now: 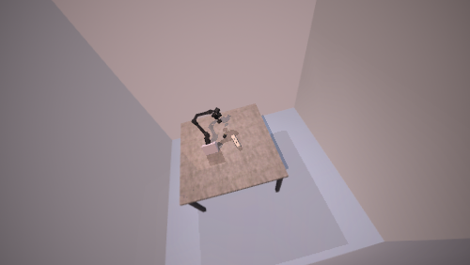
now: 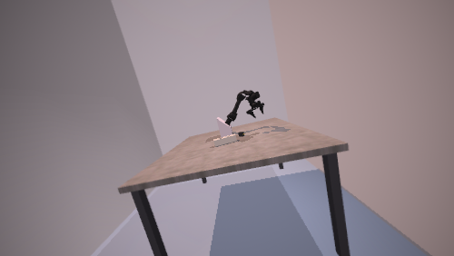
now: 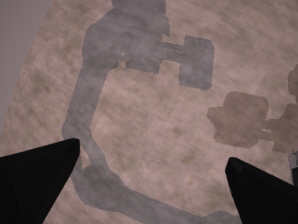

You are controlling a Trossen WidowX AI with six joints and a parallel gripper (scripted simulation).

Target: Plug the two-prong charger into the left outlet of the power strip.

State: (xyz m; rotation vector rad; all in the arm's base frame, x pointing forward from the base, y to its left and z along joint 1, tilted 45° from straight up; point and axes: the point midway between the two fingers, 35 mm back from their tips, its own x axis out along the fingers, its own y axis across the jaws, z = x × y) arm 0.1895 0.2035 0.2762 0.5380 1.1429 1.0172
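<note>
The two-prong charger is 200 mm to the right of my gripper tip, 130 mm below it and 40 mm ahead of it.
</note>
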